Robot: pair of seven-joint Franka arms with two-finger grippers.
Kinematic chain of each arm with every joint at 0, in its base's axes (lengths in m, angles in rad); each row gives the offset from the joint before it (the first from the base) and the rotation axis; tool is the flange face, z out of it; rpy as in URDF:
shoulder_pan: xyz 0 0 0.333 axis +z
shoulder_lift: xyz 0 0 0 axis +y
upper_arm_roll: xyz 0 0 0.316 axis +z
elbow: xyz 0.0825 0 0 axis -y
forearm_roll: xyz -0.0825 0 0.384 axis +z
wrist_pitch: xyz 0 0 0 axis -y
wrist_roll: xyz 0.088 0 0 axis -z
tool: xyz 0 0 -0.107 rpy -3.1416 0 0
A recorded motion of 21 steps. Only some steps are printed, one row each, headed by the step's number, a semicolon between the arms.
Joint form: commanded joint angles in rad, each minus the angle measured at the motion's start. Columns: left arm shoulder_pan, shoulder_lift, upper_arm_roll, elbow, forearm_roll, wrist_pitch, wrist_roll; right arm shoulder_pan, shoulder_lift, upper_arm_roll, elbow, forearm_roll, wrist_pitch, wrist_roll.
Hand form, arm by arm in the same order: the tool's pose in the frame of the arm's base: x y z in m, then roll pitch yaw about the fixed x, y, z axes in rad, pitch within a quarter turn. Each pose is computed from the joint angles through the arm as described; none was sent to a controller.
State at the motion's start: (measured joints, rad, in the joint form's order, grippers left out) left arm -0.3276 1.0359 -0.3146 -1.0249 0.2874 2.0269 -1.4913; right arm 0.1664 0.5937 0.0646 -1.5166 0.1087 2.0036 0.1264
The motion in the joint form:
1: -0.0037 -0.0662 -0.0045 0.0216 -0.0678 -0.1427 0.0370; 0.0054 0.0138 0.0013 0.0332 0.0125 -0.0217 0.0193
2: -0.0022 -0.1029 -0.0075 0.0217 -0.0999 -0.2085 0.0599; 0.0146 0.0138 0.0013 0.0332 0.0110 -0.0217 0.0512
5: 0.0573 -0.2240 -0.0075 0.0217 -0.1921 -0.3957 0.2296; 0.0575 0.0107 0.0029 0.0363 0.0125 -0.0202 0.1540
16: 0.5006 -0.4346 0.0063 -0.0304 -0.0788 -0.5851 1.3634; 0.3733 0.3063 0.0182 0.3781 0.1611 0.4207 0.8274
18: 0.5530 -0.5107 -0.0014 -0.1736 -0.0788 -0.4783 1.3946; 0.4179 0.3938 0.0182 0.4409 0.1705 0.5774 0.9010
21: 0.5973 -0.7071 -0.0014 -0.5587 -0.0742 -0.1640 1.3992; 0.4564 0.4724 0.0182 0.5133 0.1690 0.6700 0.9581
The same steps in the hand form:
1: 0.6731 -0.3809 0.2731 -3.0970 0.0626 0.8576; 0.6788 0.1647 0.3116 -3.0157 0.1319 0.0360
2: 0.6669 -0.3800 0.2962 -3.0717 0.0906 0.8429; 0.6773 0.1708 0.3116 -3.0213 0.1355 0.0139
5: 0.6643 -0.3374 0.3732 -3.0374 0.1787 0.7436; 0.6700 0.2009 0.3153 -3.0315 0.1405 -0.0455
16: 0.6983 -0.0074 0.4845 -3.0809 0.1852 0.0400; 0.6630 0.4489 0.3009 -2.6735 0.0482 -0.5335
18: 0.6886 0.0113 0.4793 -3.0761 0.1461 0.0279; 0.6599 0.4796 0.2804 -2.5649 0.0316 -0.6047
21: 0.6515 0.0087 0.4526 -3.0373 0.0247 -0.0035; 0.6531 0.5057 0.2641 -2.4919 0.0309 -0.6437

